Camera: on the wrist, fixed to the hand. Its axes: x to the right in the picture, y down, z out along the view.
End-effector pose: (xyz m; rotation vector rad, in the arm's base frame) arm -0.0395 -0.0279 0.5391 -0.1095 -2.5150 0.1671
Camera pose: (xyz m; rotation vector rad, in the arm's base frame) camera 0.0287 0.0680 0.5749 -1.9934 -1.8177 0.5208
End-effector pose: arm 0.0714 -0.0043 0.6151 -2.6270 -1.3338 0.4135
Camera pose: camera 0.1534 -0.0794 0.6678 2.8261 -0.8377 -0.3029
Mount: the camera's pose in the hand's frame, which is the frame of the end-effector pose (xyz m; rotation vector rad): -0.0236 0.0924 -0.0777 -0.1614 0.0566 1.5337
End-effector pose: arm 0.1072 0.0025 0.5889 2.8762 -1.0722 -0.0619
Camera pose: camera 0.0340 -0.0476 0.6741 1.2505 -2.6248 0.0257
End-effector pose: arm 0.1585 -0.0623 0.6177 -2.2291 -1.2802 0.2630
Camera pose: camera 0.2471 -0.1469 0.6290 -2.8309 0.6971 0.6125
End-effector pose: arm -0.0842 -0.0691 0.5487 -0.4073 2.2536 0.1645
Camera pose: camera -0.1569 0.0038 0.6159 1.3115 2.1069 1.0884
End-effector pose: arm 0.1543 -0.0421 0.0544 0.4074 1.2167 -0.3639
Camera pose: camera 0.1273 0.0775 0.0640 1.0631 0.6869 1.0543
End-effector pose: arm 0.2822 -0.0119 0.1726 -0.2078 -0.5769 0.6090
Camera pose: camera 0.2661 0.0472 0.0659 -0.8413 -0.3193 2.0257
